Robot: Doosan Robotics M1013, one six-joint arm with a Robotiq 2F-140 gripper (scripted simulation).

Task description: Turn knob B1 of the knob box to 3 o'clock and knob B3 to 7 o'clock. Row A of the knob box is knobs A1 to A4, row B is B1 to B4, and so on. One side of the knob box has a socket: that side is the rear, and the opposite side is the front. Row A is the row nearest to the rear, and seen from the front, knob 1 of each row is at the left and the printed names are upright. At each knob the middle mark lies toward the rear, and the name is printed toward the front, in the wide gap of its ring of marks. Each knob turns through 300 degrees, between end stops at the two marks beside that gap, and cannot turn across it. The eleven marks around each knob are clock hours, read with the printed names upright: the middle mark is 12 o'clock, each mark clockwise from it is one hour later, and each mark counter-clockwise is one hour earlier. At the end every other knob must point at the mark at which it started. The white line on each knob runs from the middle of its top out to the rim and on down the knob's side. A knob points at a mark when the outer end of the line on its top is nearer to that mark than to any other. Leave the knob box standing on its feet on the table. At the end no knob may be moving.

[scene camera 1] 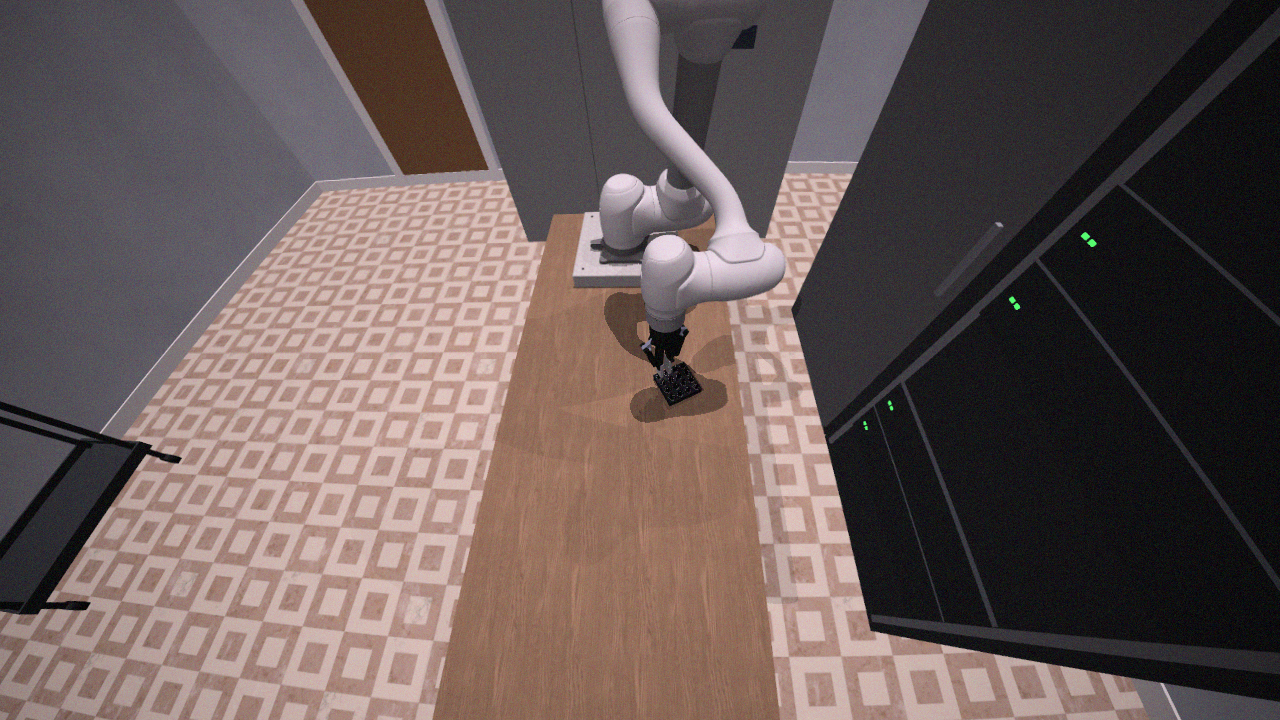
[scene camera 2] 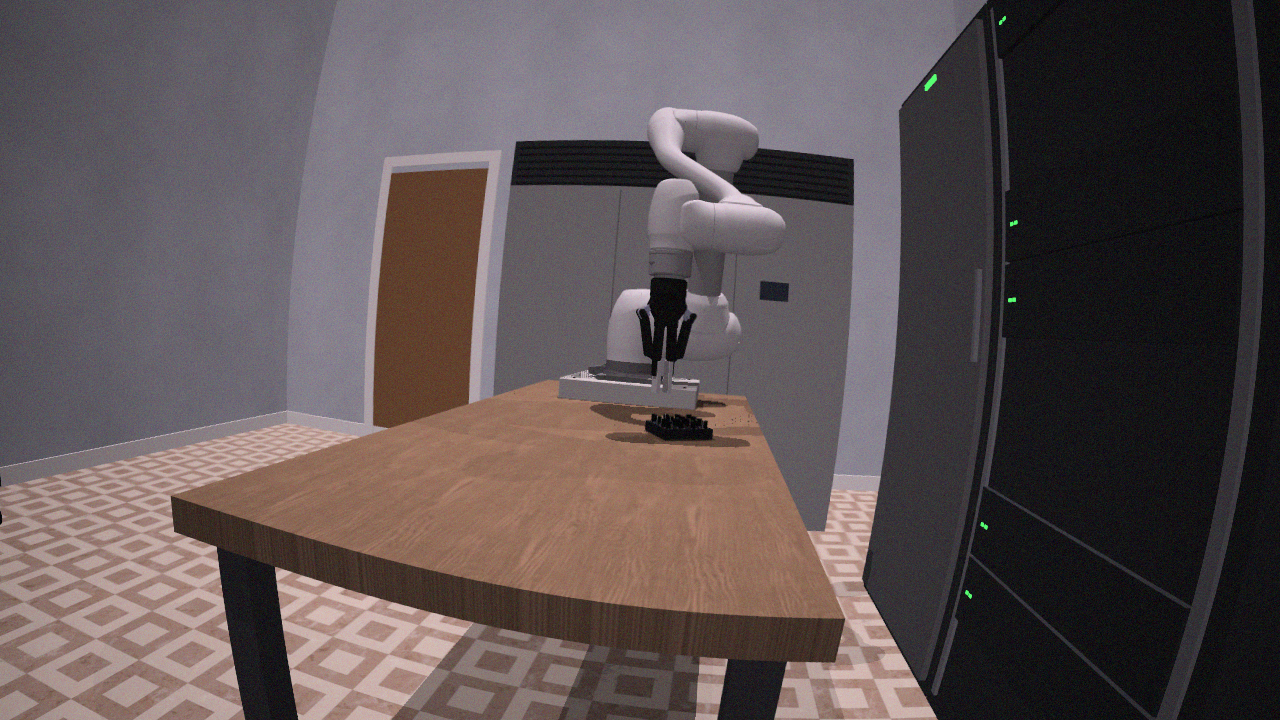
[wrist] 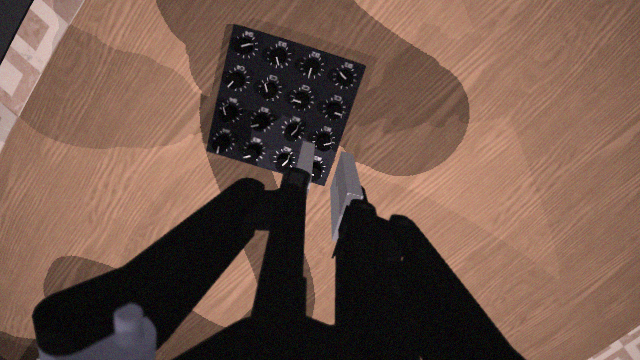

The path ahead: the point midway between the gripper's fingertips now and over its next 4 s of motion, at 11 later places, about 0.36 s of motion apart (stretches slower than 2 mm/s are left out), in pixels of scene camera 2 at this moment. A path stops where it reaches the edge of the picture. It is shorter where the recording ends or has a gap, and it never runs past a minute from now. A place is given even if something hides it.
My gripper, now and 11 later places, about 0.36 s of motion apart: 660, 392; 660, 393; 660, 397; 660, 402; 659, 409; 659, 412; 659, 413; 658, 416; 658, 419; 658, 420; 659, 412; 660, 402
